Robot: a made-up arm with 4 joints.
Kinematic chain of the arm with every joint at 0, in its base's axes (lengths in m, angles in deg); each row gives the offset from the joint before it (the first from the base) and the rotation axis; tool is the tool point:
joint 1: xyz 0 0 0.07 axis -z
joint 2: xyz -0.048 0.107 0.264 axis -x
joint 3: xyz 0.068 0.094 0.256 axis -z
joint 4: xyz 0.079 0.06 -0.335 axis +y
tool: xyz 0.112 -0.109 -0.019
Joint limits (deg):
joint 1: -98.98..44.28
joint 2: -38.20..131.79
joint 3: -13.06..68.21
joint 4: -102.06..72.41
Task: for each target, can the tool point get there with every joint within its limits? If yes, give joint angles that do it. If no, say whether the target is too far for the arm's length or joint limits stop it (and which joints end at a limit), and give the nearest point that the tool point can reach.
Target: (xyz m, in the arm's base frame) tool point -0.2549 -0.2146 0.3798
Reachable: no: joint limits stop it (at a limit: joint 1, joint 3, joint 4) | nearest point -0.1397 -0.0200 0.3428 | short by 0.229 m
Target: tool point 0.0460 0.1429 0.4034
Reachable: yes | joints -23.98 107.44 47.89 -43.23
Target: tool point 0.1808 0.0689 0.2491
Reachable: yes | joints -1.41 15.12 20.48 -2.50
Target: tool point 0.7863 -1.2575 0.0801
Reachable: no: too far | nearest point 0.1450 -0.1603 0.2672 | short by 1.285 m
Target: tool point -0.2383 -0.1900 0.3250
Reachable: no: joint limits stop it (at a limit: joint 1, joint 3, joint 4) | nearest point -0.1407 -0.0202 0.3320 | short by 0.196 m
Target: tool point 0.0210 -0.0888 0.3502
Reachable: yes | joints 17.02 82.96 57.66 55.85
